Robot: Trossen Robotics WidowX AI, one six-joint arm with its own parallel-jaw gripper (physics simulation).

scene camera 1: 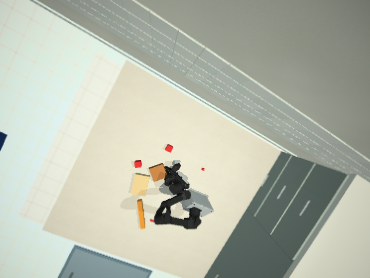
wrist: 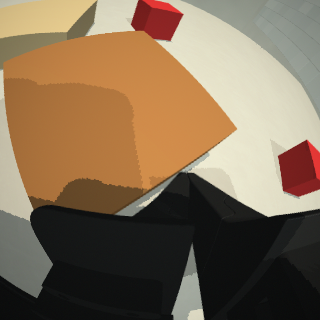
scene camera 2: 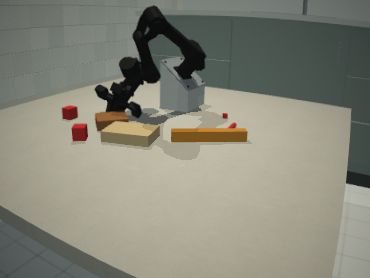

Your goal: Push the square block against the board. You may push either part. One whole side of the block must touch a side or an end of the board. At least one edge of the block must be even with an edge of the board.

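Pixels of known places: gripper, fingertip midpoint: (scene camera 1: pixel 164 166) (wrist: pixel 185 179); arm's base, link origin: (scene camera 1: pixel 195 209) (scene camera 2: pixel 182 73).
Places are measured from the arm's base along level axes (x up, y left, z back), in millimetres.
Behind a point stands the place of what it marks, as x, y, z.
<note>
A brown-orange square block (scene camera 1: pixel 157 172) @[-106, -72, -339] (scene camera 2: pixel 111 121) @[-110, -35, -368] (wrist: pixel 110 100) @[-106, -75, -320] lies flat beside a pale tan board (scene camera 1: pixel 140 184) @[-106, 60, -397] (scene camera 2: pixel 131 129) @[-106, 77, -402] (wrist: pixel 40 17) @[-106, 27, -389]. The block is turned at an angle to the board, with a narrow gap between them in scene camera 1. My gripper (scene camera 1: pixel 167 170) @[-134, -126, -310] (scene camera 2: pixel 109 111) (wrist: pixel 185 179) @[-134, -126, -310] is shut and empty. Its fingertips are low, right at the block's side facing away from the board. Whether they touch it is hard to tell. In the wrist view the fingers hide part of that side and the lower corner of the block.
One red cube (scene camera 1: pixel 138 164) @[-98, -63, -480] (scene camera 2: pixel 80 132) @[-112, -41, -495] (wrist: pixel 157 20) @[-113, -64, -463] lies near the block and board, another (scene camera 1: pixel 169 148) @[-98, -261, -356] (scene camera 2: pixel 69 112) @[-110, -239, -372] (wrist: pixel 301 170) @[-112, -238, -346] beyond the block. A long orange bar (scene camera 1: pixel 141 214) @[-107, 257, -279] (scene camera 2: pixel 209 135) @[-118, 271, -292] lies past the board. A tiny red cube (scene camera 1: pixel 203 169) (scene camera 2: pixel 225 115) and a red stick (scene camera 1: pixel 152 220) @[-128, 277, -179] (scene camera 2: pixel 232 126) @[-126, 282, -149] lie near the arm.
</note>
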